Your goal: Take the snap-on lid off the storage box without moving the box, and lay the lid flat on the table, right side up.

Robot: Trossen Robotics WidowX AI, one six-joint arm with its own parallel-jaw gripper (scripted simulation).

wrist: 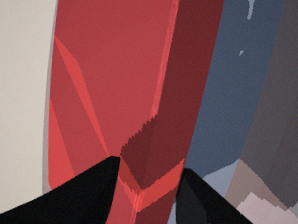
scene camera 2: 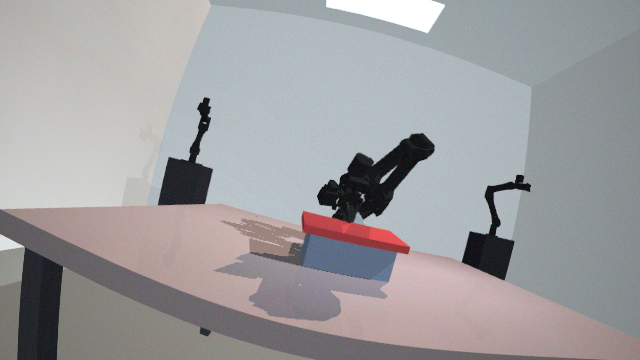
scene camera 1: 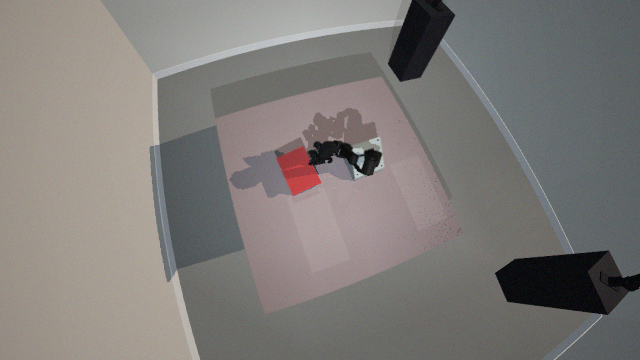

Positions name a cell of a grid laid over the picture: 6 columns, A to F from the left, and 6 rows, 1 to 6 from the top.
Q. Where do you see a lid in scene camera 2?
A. At C4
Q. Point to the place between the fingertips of the gripper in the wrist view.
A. D5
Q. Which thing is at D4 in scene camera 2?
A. The gripper.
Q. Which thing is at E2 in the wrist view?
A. A blue storage box.
